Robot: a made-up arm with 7 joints.
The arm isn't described. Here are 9 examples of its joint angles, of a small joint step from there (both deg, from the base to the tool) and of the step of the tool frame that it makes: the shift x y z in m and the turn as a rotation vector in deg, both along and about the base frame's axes.
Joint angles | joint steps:
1: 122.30 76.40 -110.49 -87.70 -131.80 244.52 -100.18 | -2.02 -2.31 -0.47 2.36 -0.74 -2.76 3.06
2: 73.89 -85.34 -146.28 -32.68 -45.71 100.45 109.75 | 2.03 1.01 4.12 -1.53 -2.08 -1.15 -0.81
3: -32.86 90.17 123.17 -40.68 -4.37 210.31 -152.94 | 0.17 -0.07 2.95 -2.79 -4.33 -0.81 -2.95
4: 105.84 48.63 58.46 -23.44 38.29 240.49 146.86 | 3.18 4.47 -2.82 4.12 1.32 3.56 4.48
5: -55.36 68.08 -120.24 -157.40 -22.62 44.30 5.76 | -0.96 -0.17 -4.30 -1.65 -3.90 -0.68 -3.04
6: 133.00 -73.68 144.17 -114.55 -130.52 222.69 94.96 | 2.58 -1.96 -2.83 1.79 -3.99 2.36 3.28
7: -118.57 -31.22 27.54 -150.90 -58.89 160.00 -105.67 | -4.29 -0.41 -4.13 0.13 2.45 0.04 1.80
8: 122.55 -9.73 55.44 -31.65 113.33 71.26 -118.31 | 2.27 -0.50 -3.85 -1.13 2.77 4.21 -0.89
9: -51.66 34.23 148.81 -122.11 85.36 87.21 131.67 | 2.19 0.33 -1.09 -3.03 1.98 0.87 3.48
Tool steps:
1: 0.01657 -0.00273 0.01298 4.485 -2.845 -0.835
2: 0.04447 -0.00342 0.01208 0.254 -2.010 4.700
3: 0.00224 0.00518 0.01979 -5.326 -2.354 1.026
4: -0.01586 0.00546 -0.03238 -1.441 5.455 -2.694
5: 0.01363 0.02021 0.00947 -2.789 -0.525 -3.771
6: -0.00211 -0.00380 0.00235 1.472 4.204 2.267
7: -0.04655 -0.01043 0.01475 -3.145 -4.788 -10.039
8: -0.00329 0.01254 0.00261 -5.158 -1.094 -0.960
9: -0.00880 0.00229 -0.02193 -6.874 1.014 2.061
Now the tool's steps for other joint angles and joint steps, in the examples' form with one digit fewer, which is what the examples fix.
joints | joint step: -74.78 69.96 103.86 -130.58 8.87 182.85 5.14 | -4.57 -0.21 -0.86 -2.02 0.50 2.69 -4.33
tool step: -0.0145 -0.0304 -0.0100 -2.91 -2.22 -5.45
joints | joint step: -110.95 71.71 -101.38 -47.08 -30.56 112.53 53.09 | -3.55 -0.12 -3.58 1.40 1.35 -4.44 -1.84
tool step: -0.0196 0.0340 0.0240 -0.75 3.01 -7.53
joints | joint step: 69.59 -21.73 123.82 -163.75 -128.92 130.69 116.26 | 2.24 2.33 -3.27 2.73 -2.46 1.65 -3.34
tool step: -0.0173 -0.0053 0.0122 -0.58 0.52 3.50
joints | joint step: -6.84 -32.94 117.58 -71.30 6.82 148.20 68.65 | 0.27 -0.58 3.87 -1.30 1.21 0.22 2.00
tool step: -0.0214 -0.0051 -0.0224 -4.01 2.00 1.99
